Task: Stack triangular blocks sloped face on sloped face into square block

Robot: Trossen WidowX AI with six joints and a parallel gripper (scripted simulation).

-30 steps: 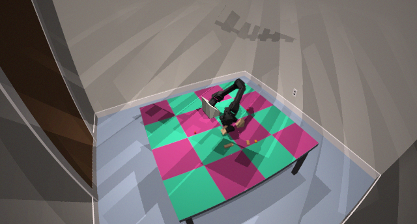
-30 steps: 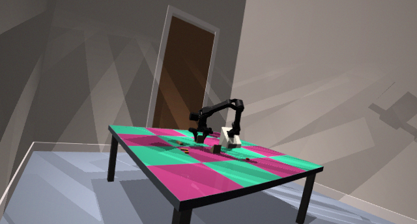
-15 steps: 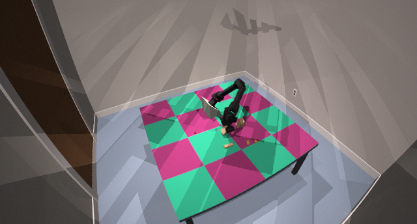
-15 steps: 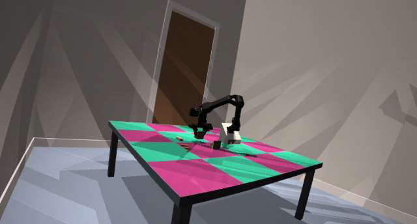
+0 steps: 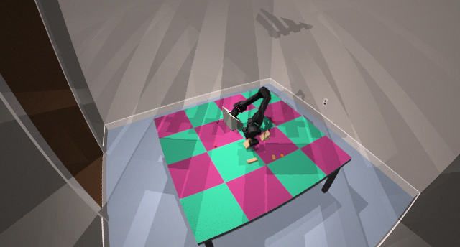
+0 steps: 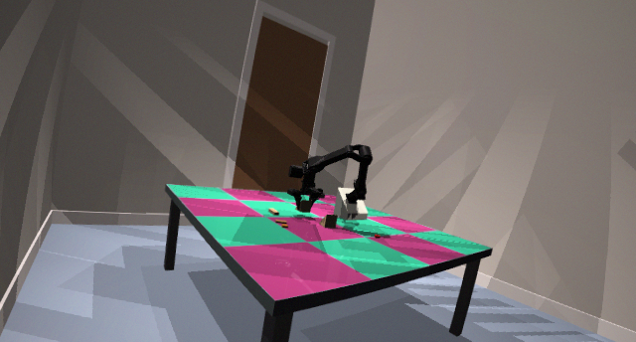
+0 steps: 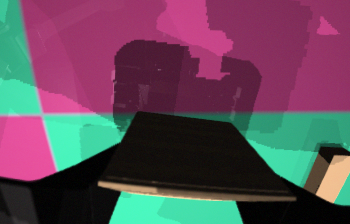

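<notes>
Now: gripper tip 10 mm below the triangular block. Also, from my gripper tip: flat wooden bar: 140 mm ahead, 60 mm to the right, 30 mm below; tiny red piece: 130 mm behind, 230 mm to the right, 20 mm below.
</notes>
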